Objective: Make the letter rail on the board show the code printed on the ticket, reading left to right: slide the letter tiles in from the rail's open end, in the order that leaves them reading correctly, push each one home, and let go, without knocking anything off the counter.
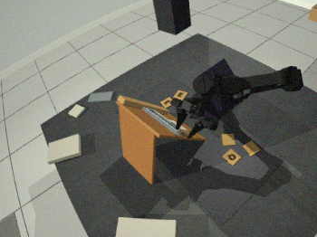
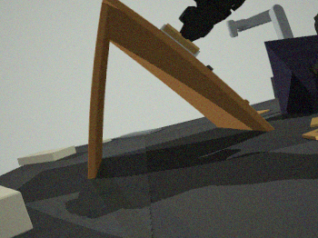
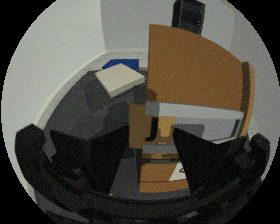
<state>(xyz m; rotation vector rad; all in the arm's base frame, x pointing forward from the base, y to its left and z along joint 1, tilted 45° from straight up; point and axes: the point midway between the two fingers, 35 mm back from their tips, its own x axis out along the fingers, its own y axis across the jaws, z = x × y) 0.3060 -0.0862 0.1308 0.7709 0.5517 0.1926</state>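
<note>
The white ticket lies 60 mm behind my gripper tip, 90 mm to the right of it and 80 mm below it. Round my gripper tip: cream block 370 mm ahead, 480 mm to the right, 160 mm below; small cream card 180 mm ahead, 670 mm to the right, 170 mm below; grey card 20 mm ahead, 640 mm to the right, 170 mm below.
</note>
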